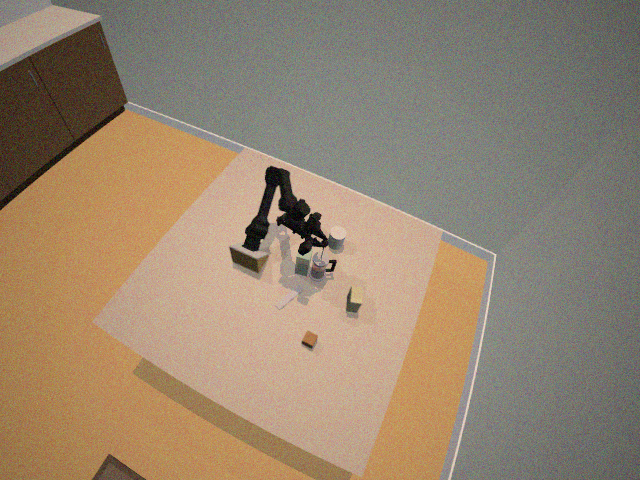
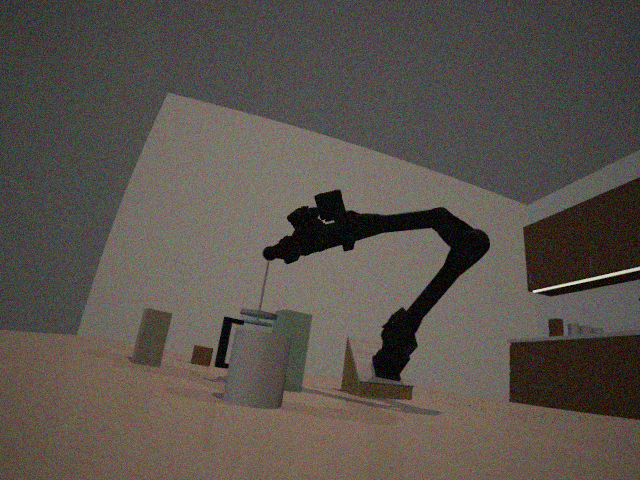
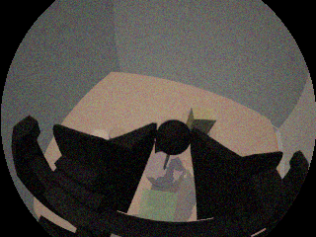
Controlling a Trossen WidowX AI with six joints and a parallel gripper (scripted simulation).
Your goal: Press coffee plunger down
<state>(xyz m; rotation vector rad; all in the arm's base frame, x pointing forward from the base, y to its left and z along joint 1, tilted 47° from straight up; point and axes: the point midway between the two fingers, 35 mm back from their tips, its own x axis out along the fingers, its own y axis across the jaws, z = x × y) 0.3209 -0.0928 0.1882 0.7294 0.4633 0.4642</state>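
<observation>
Right now the coffee press is 10 mm ahead of my gripper tip, 10 mm to the left of it and 140 mm below it. Also, from my gripper tip: green box: 80 mm behind, 20 mm to the right, 190 mm below.
</observation>
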